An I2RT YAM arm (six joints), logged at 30 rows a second.
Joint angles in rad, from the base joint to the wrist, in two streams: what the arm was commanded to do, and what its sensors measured. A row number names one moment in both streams.
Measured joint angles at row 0:
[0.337 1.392 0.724 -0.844 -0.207 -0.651]
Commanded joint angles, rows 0 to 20:
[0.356 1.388 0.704 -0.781 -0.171 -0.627]
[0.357 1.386 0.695 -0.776 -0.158 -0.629]
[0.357 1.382 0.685 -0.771 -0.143 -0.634]
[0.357 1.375 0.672 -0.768 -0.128 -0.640]
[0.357 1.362 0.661 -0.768 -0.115 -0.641]
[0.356 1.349 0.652 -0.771 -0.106 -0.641]
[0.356 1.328 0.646 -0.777 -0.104 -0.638]
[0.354 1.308 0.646 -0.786 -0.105 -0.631]
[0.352 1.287 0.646 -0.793 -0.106 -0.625]
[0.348 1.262 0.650 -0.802 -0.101 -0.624]
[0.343 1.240 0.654 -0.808 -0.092 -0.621]
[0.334 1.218 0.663 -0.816 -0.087 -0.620]
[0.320 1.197 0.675 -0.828 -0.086 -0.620]
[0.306 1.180 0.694 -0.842 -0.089 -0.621]
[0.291 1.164 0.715 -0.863 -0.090 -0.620]
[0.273 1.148 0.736 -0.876 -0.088 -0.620]
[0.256 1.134 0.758 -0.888 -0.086 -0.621]
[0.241 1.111 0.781 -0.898 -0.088 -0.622]
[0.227 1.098 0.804 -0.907 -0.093 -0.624]
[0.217 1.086 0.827 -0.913 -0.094 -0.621]
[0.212 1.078 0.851 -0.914 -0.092 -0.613]
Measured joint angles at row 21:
[0.243 1.137 0.736 -0.878 -0.112 -0.627]
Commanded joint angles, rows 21 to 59:
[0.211 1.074 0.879 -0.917 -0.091 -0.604]
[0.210 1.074 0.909 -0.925 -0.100 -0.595]
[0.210 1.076 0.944 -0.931 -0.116 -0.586]
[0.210 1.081 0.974 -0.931 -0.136 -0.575]
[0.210 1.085 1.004 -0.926 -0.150 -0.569]
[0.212 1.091 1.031 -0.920 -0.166 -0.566]
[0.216 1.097 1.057 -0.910 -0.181 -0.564]
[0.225 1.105 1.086 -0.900 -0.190 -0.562]
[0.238 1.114 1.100 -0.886 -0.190 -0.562]
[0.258 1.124 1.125 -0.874 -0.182 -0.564]
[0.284 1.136 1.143 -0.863 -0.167 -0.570]
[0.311 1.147 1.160 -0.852 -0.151 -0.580]
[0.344 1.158 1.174 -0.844 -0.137 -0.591]
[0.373 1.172 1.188 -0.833 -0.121 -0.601]
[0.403 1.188 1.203 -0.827 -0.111 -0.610]
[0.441 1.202 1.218 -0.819 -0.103 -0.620]
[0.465 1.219 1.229 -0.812 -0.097 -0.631]
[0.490 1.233 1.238 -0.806 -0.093 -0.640]
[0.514 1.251 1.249 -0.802 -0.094 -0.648]
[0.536 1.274 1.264 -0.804 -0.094 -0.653]
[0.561 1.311 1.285 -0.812 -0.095 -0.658]
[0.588 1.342 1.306 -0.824 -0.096 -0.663]
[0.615 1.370 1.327 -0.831 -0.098 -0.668]
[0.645 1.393 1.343 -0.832 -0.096 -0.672]
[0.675 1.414 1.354 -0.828 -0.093 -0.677]
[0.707 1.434 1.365 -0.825 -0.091 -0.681]
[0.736 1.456 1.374 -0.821 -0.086 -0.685]
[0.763 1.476 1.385 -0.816 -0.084 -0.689]
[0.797 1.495 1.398 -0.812 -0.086 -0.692]
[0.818 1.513 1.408 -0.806 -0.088 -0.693]
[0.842 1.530 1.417 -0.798 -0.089 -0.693]
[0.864 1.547 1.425 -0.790 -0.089 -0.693]
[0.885 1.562 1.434 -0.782 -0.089 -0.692]
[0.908 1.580 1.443 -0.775 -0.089 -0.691]
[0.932 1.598 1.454 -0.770 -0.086 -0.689]
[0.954 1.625 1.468 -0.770 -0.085 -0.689]
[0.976 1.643 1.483 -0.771 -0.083 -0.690]
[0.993 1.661 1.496 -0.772 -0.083 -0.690]
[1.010 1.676 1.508 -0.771 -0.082 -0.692]
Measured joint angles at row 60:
[0.954 1.635 1.424 -0.819 -0.102 -0.675]
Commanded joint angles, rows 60 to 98:
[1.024 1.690 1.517 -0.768 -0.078 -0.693]
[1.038 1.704 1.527 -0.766 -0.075 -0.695]
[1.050 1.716 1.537 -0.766 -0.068 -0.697]
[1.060 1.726 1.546 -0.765 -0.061 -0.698]
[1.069 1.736 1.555 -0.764 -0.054 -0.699]
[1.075 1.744 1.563 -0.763 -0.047 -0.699]
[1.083 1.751 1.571 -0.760 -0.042 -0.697]
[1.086 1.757 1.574 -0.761 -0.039 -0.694]
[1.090 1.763 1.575 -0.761 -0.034 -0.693]
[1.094 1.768 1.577 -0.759 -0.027 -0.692]
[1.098 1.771 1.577 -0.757 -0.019 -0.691]
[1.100 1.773 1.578 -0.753 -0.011 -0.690]
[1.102 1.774 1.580 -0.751 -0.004 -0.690]
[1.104 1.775 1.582 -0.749 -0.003 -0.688]
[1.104 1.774 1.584 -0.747 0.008 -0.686]
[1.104 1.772 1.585 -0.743 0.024 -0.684]
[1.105 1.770 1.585 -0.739 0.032 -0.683]
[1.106 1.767 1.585 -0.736 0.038 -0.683]
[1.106 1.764 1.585 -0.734 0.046 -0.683]
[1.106 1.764 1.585 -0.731 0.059 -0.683]
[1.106 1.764 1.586 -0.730 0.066 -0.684]
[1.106 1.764 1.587 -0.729 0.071 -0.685]
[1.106 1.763 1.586 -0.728 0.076 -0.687]
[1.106 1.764 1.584 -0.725 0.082 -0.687]
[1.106 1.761 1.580 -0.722 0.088 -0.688]
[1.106 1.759 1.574 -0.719 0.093 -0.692]
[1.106 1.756 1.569 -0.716 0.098 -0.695]
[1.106 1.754 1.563 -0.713 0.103 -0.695]
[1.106 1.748 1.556 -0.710 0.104 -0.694]
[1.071 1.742 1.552 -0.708 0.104 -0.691]
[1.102 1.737 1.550 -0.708 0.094 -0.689]
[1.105 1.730 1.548 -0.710 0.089 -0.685]
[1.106 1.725 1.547 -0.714 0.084 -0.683]
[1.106 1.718 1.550 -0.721 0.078 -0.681]
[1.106 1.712 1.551 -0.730 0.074 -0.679]
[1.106 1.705 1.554 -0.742 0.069 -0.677]
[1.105 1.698 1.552 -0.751 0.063 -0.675]
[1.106 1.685 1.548 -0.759 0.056 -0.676]
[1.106 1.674 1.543 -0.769 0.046 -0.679]
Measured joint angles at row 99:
[1.101 1.776 1.536 -0.754 0.057 -0.675]
